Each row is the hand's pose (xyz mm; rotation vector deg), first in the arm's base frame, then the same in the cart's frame.
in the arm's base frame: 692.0 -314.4 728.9 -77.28 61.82 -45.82
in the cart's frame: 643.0 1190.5 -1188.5 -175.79 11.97 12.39
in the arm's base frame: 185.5 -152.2 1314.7 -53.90 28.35 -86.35
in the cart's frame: 377.1 1698.8 -643.5 -133.92 -21.48 -7.01
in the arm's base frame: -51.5 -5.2 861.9 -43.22 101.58 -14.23
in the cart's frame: 175.3 1222.4 -520.3 149.77 -81.54 8.13
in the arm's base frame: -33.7 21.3 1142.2 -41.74 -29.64 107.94
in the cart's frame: 156.7 1503.1 -498.5 2.80 -54.65 -155.60
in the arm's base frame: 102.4 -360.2 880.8 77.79 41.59 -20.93
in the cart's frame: 556.1 1248.0 -586.8 -27.09 88.41 -23.21
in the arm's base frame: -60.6 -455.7 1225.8 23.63 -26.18 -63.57
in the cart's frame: 616.2 1559.1 -353.8 -47.44 3.41 11.64
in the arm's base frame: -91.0 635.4 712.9 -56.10 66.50 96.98
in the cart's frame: -459.3 1099.4 -647.8 55.13 -85.63 -74.62
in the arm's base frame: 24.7 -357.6 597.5 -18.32 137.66 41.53
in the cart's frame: 532.9 956.6 -557.9 79.03 -109.21 15.06
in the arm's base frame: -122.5 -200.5 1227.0 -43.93 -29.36 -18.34
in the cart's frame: 353.6 1562.8 -350.5 -84.36 -5.41 82.31
